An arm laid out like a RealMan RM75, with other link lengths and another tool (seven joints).
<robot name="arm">
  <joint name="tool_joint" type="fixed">
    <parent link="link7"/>
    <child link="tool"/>
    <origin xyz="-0.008 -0.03 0.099" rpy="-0.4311 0 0.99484"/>
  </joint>
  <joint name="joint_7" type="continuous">
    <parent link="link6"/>
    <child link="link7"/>
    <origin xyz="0 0 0.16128" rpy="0 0 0"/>
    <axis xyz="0 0 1"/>
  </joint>
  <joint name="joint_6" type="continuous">
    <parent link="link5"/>
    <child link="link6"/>
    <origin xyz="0 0 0" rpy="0 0 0"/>
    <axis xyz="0 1 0"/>
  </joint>
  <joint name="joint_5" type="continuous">
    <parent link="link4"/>
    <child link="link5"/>
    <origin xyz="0 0 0.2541" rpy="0 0 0"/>
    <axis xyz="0 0 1"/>
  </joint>
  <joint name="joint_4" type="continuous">
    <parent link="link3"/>
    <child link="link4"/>
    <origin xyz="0 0 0" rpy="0 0 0"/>
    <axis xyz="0 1 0"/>
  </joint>
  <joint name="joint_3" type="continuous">
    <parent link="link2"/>
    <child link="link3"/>
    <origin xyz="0 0 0.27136" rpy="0 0 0"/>
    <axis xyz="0 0 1"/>
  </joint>
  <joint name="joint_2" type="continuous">
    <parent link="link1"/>
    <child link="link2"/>
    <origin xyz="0 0 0" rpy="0 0 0"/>
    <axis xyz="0 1 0"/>
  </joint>
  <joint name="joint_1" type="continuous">
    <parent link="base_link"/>
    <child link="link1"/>
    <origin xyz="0 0 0.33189" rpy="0 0 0"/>
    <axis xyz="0 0 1"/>
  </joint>
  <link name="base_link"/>
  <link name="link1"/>
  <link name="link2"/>
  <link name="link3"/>
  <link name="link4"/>
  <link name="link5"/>
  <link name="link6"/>
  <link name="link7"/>
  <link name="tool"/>
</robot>
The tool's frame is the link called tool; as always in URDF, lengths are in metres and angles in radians. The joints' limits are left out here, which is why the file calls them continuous.
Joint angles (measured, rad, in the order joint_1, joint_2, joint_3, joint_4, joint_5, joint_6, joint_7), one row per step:
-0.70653, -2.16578, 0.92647, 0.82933, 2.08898, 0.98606, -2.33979
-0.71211, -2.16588, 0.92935, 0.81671, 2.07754, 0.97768, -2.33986
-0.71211, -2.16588, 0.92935, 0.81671, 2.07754, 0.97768, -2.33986
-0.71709, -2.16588, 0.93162, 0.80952, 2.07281, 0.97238, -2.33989
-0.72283, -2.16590, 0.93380, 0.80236, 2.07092, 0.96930, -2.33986
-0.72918, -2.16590, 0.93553, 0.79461, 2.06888, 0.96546, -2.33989
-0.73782, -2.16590, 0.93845, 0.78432, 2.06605, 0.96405, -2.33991
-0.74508, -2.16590, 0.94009, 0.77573, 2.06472, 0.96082, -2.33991
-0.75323, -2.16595, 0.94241, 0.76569, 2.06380, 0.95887, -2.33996
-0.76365, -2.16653, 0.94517, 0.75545, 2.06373, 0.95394, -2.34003
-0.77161, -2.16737, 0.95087, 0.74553, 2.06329, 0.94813, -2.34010
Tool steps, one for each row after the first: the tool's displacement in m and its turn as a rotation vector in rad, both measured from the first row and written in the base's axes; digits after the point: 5 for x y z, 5 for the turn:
0.00192, 0.00069, -0.00286, -0.00076, -0.00986, 0.00417
0.00192, 0.00069, -0.00286, -0.00076, -0.00986, 0.00417
0.00364, 0.00143, -0.00460, -0.00150, -0.01317, 0.00460
0.00542, 0.00177, -0.00676, -0.00486, -0.01418, 0.00349
0.00730, 0.00231, -0.00887, -0.00764, -0.01548, 0.00274
0.01035, 0.00226, -0.01231, -0.01507, -0.01770, 0.00000
0.01242, 0.00264, -0.01475, -0.01913, -0.01844, -0.00125
0.01474, 0.00253, -0.01799, -0.02596, -0.01887, -0.00317
0.01799, 0.00318, -0.02128, -0.03105, -0.01783, -0.00651
0.02025, 0.00311, -0.02508, -0.03692, -0.01531, -0.00890

